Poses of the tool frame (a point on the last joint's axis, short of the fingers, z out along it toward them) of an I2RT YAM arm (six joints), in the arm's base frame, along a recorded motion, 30 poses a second.
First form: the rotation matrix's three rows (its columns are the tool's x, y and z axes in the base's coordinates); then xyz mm. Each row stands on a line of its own.
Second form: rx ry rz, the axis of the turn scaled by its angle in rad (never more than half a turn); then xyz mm. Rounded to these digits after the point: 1 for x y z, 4 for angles. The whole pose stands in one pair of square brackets.
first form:
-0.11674 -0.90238 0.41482
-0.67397 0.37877 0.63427
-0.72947 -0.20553 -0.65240
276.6 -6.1 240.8
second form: [-1.3666 1.8621 0.3717 276.6 -6.1 240.8]
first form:
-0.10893 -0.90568 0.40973
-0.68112 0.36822 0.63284
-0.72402 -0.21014 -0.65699
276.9 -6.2 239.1
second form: [-1.3816 1.8582 0.3680 276.9 -6.2 239.1]
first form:
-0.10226 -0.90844 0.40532
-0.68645 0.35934 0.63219
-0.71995 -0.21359 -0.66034
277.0 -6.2 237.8
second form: [-1.3938 1.8544 0.3658 277.0 -6.2 237.8]
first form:
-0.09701 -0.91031 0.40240
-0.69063 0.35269 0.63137
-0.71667 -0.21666 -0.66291
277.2 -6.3 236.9
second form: [-1.4030 1.8514 0.3634 277.2 -6.3 236.9]
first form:
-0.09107 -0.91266 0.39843
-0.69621 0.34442 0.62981
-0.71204 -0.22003 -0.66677
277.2 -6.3 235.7
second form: [-1.4148 1.8487 0.3603 277.2 -6.3 235.7]
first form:
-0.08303 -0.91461 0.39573
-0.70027 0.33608 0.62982
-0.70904 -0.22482 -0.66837
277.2 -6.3 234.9
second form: [-1.4255 1.8427 0.3575 277.2 -6.3 234.9]
